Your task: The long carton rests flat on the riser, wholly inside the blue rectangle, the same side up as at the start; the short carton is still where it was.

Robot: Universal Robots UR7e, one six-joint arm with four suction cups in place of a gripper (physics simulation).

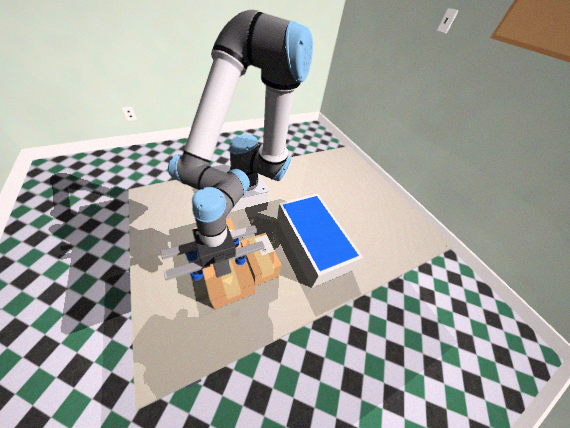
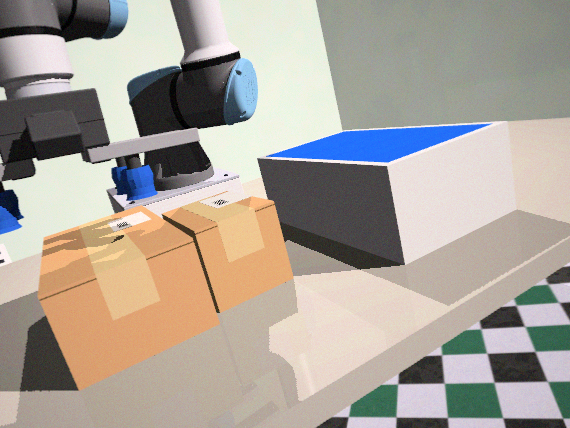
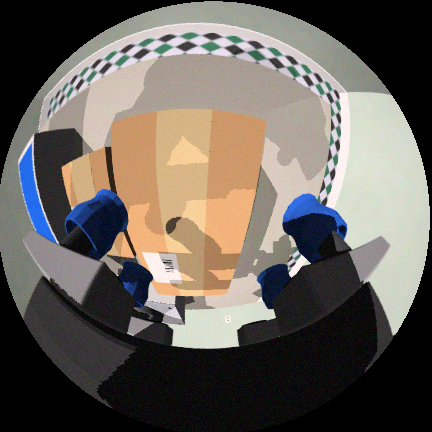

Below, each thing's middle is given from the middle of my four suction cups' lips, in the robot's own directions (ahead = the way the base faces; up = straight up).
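Short carton (image 2: 238,238): 150 mm left of my suction cup, 40 mm ahead of it, 110 mm below it. Long carton (image 2: 117,290): my suction cup 110 mm above it, 40 mm past it, 30 mm right of it.
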